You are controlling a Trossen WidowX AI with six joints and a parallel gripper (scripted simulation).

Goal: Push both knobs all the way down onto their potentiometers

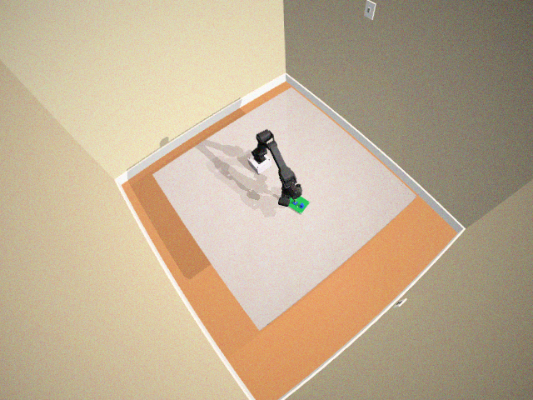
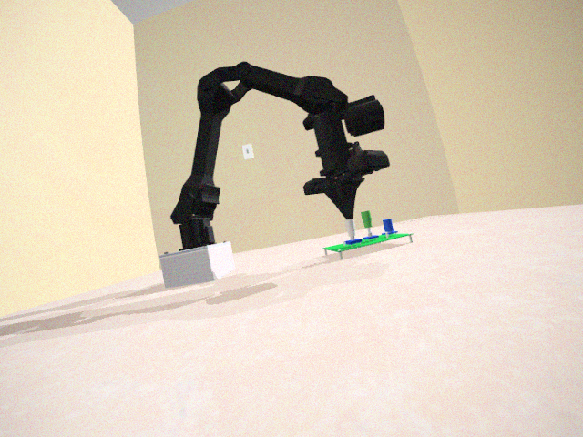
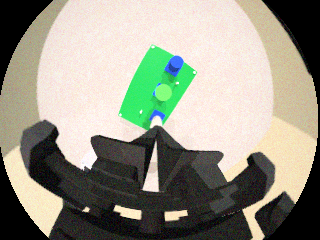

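The white knob is 1 cm below my gripper tip. The rest, counted from my gripper tip: green knob (4 cm ahead, 3 cm to the left, 1 cm below).
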